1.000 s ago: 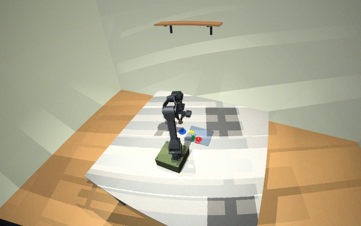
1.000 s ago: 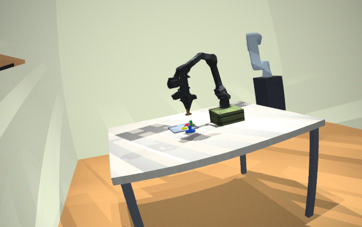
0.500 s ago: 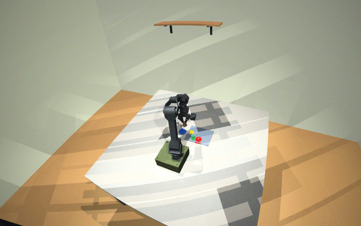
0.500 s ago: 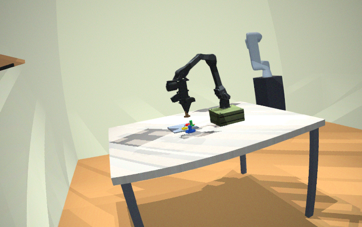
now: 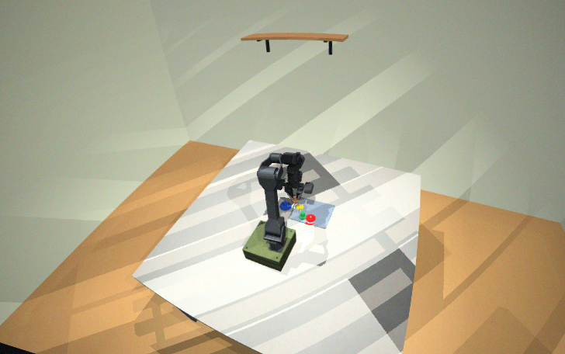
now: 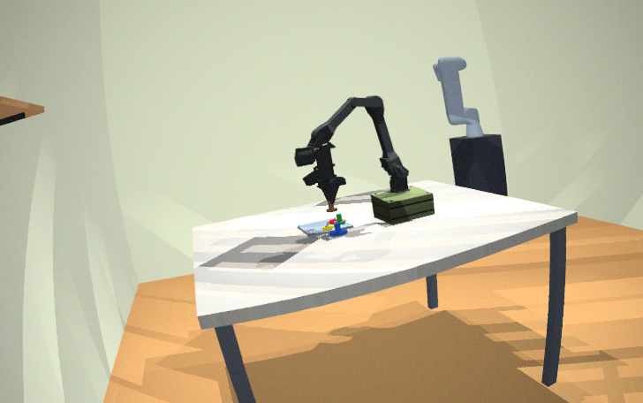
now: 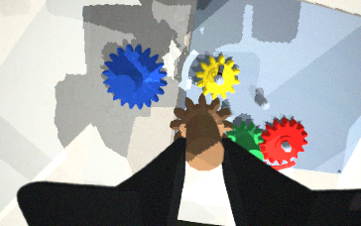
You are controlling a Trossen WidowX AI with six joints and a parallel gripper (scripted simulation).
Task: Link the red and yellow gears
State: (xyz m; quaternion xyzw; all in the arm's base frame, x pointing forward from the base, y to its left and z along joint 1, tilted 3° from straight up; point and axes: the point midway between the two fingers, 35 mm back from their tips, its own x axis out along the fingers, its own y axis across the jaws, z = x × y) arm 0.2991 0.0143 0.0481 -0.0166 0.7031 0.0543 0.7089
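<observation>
My gripper tip is 8 cm above the green gear, 5 cm to the left of it and 4 cm past it. Also, from my gripper tip: brown gear (1 cm below); then yellow gear (9 cm below, 2 cm to the right, 2 cm ahead); then blue gear (9 cm below, 6 cm to the left, 1 cm ahead).
</observation>
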